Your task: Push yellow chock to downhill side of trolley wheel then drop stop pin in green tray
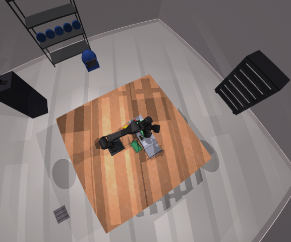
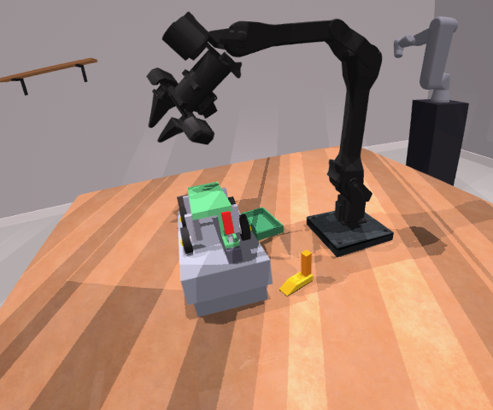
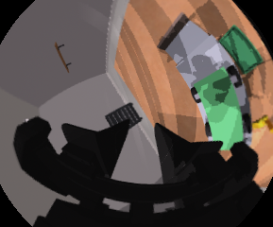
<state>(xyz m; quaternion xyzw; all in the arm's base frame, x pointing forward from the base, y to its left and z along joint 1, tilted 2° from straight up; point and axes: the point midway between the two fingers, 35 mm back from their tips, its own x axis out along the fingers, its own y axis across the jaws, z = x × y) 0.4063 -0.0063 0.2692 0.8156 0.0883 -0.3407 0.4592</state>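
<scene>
My gripper tip is now 13 cm past the red-headed stop pin, 19 cm to the right of it and 15 cm above it. Also, from my gripper tip: yellow chock 24 cm behind, 19 cm to the left, 26 cm below; green-topped trolley 9 cm behind, 8 cm to the left, 17 cm below.
</scene>
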